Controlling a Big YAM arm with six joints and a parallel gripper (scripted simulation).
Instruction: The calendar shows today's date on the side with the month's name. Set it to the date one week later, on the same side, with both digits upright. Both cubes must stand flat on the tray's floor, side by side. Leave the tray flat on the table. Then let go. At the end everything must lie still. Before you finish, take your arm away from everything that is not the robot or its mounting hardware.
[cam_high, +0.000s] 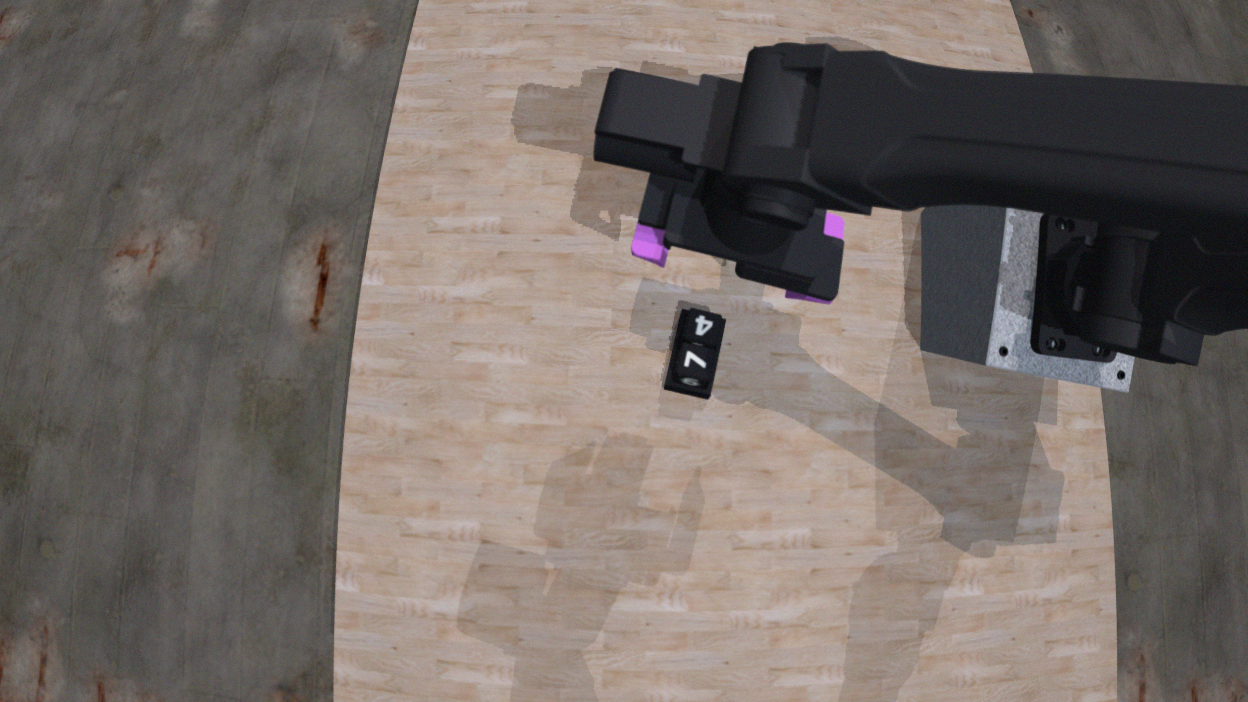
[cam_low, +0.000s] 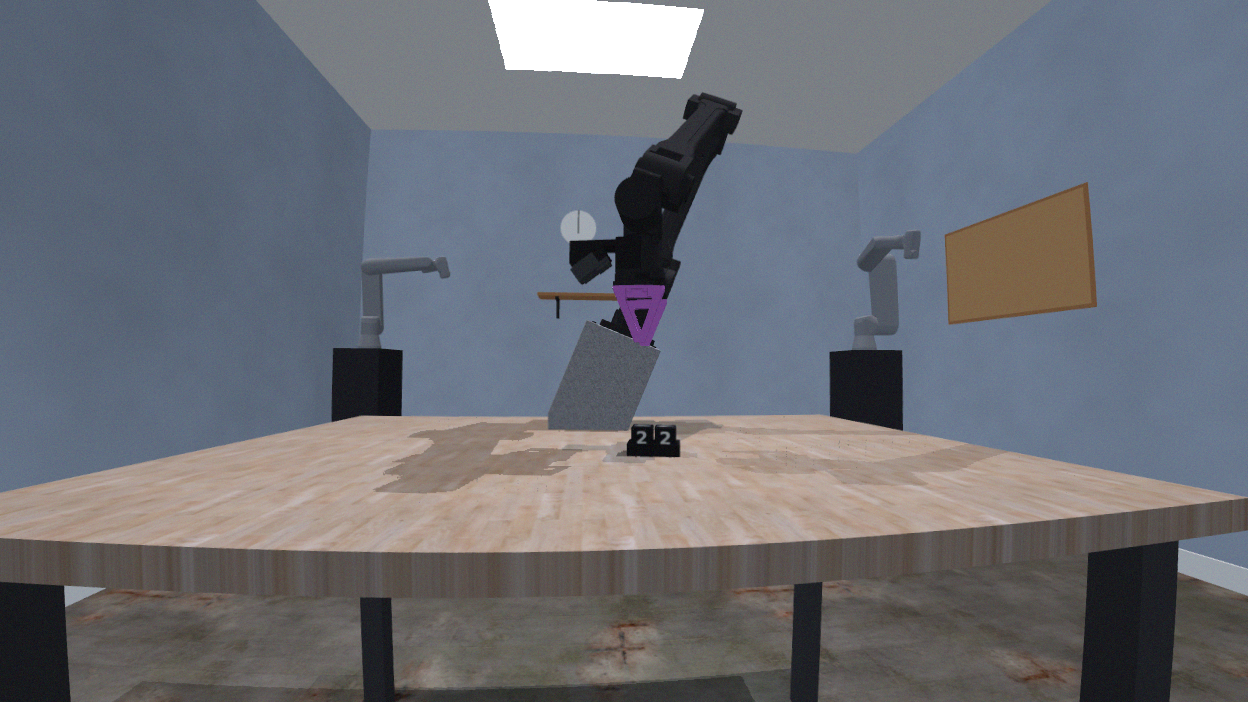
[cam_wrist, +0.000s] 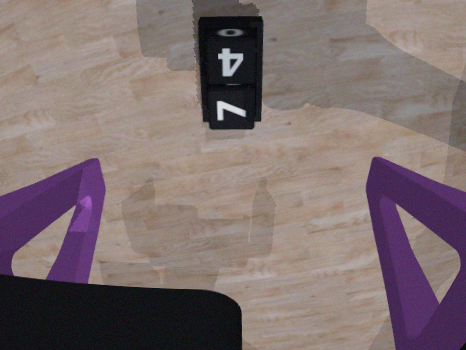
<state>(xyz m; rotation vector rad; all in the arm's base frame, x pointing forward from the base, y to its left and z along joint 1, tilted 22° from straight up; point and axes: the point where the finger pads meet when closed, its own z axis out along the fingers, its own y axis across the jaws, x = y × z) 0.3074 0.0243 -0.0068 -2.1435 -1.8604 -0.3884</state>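
The black cube is 140 mm below my hand, 30 mm to the left of it and 10 mm ahead of it. From my hand the other things lie so: black tray: 160 mm below, 20 mm to the left.
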